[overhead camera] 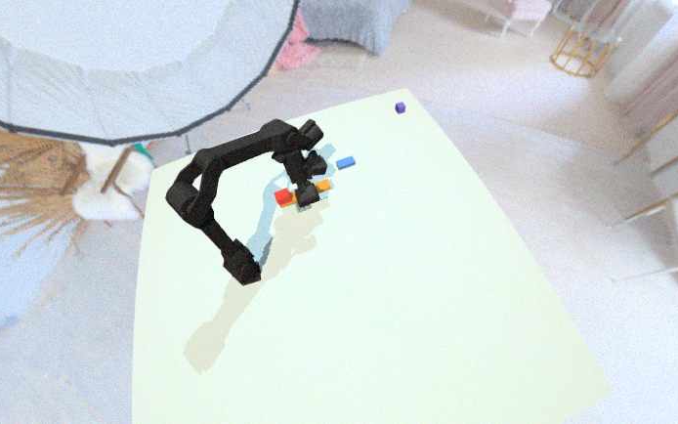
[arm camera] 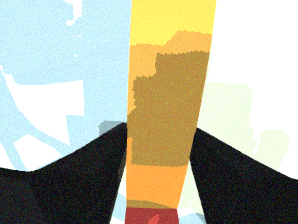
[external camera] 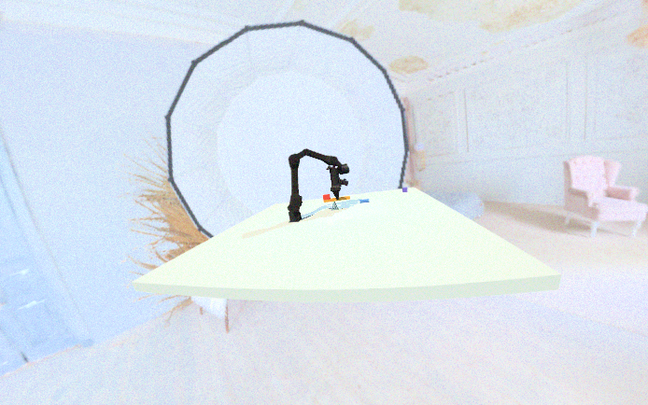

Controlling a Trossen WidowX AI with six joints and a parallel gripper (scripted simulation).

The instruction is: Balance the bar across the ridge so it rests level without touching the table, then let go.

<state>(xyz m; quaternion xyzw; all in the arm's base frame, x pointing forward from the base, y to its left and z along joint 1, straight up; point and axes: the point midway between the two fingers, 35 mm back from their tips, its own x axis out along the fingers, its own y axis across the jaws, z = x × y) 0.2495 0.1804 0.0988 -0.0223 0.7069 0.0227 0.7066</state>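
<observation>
Right now my gripper tip is 3 cm past the grey-green ridge and 1 cm above it. Also, from my gripper tip: blue block 17 cm ahead, 12 cm to the left, 6 cm below; purple cube 49 cm ahead, 32 cm to the left, 5 cm below.
</observation>
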